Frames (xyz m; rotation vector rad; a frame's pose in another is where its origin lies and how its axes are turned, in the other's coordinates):
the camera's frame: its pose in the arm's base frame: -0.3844 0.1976 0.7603 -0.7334 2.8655 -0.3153
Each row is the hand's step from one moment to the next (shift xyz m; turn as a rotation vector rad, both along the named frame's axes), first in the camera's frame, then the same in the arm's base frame.
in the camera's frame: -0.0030 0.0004 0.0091 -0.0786 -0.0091 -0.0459
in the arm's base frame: 0.0043 0.0003 -0.0085 0.0624 0.0381 0.0550
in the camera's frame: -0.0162 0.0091 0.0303 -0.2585 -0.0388 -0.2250
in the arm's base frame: 0.0163 0.0108 -0.0297 0.1936 0.1297 0.2543
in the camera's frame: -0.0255 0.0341 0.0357 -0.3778 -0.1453 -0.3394
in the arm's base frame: 0.0142 0.0359 -0.0400 0.3210 0.1153 0.4034
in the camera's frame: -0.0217 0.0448 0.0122 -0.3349 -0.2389 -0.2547
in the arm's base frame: 0.0010 0.0470 -0.0203 0.3443 0.0004 0.3399
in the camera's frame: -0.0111 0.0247 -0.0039 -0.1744 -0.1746 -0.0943
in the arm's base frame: -0.0024 0.0272 -0.0011 0.2102 -0.0490 0.1523
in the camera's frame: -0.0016 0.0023 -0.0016 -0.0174 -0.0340 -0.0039
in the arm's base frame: 0.0000 0.0030 0.0012 0.0297 -0.0200 0.0139
